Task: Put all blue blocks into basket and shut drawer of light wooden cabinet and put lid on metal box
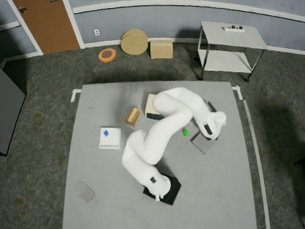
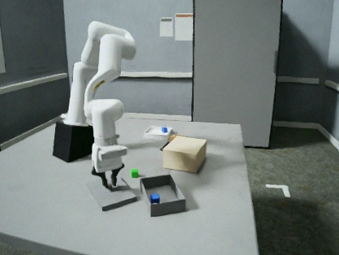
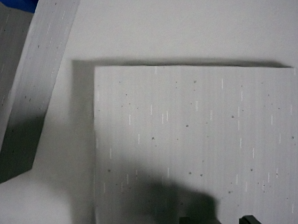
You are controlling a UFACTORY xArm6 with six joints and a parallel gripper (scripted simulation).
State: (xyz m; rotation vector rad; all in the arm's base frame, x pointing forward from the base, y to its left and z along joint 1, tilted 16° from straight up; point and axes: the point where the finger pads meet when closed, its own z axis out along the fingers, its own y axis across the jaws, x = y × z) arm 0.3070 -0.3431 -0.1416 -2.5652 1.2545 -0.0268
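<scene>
Right now the lid is 40 mm below my hand. Also, from my hand: metal box 200 mm ahead, 20 mm to the right, 30 mm below; then dark-rimmed drawer 240 mm ahead, 310 mm to the left, 10 mm below; then green block 60 mm ahead, 140 mm to the left, 40 mm below.
</scene>
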